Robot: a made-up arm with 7 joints. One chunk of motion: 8 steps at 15 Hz.
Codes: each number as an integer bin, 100 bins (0 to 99) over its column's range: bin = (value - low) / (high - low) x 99, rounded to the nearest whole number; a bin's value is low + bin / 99 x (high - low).
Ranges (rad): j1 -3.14..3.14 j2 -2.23..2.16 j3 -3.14..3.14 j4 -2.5..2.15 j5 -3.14..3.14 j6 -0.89..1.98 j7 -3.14..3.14
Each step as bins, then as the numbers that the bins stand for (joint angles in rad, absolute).
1 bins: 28 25 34 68 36 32 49
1 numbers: -1.3638 -1.1214 -0.9832 0.6939 -0.8564 0.0377 -0.0317
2 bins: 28 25 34 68 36 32 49
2 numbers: -1.3638 -1.1214 -0.9832 0.6939 -0.8564 0.0377 -0.0317
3 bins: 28 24 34 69 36 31 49
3 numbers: -1.3638 -1.1658 -0.9832 0.7409 -0.8564 0.0087 -0.0317
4 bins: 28 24 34 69 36 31 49
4 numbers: -1.3638 -1.1658 -0.9832 0.7409 -0.8564 0.0087 -0.0317
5 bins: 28 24 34 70 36 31 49
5 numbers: -1.3638 -1.1658 -0.9832 0.7879 -0.8564 0.0087 -0.0317
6 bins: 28 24 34 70 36 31 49
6 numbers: -1.3638 -1.1658 -0.9832 0.7879 -0.8564 0.0087 -0.0317
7 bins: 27 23 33 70 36 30 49
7 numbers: -1.4273 -1.2101 -1.0467 0.7879 -0.8564 -0.0203 -0.0317
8 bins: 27 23 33 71 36 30 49
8 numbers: -1.4273 -1.2101 -1.0467 0.8348 -0.8564 -0.0203 -0.0317
